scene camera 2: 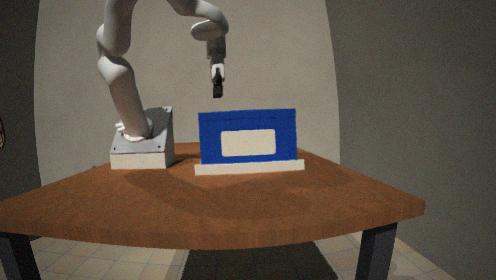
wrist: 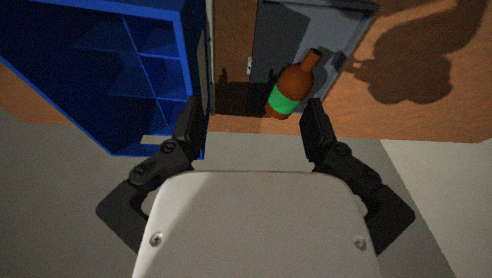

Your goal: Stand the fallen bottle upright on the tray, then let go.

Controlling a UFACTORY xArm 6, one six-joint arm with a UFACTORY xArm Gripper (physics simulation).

Note:
I see a brown bottle [wrist: 295, 82] and a white strip [scene camera 2: 286, 165].

